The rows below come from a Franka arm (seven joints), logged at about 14 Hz.
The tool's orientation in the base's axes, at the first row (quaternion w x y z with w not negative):
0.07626 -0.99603 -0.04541 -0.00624
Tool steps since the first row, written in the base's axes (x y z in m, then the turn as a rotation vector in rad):
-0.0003 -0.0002 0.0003 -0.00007 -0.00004 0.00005
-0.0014 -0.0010 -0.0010 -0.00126 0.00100 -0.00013
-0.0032 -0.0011 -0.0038 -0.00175 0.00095 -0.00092
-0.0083 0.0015 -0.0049 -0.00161 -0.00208 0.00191
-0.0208 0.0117 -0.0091 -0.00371 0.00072 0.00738
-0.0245 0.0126 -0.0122 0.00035 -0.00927 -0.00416
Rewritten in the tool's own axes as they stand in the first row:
-0.0003 0.0001 -0.0003 -0.00007 0.00003 -0.00006
-0.0015 0.0010 0.0008 -0.00117 -0.00108 0.00027
-0.0034 0.0014 0.0036 -0.00168 -0.00096 0.00104
-0.0082 -0.0015 0.0050 -0.00175 0.00161 -0.00221
-0.0198 -0.0120 0.0107 -0.00349 -0.00216 -0.00720
-0.0235 -0.0128 0.0138 -0.00056 0.00979 0.00270

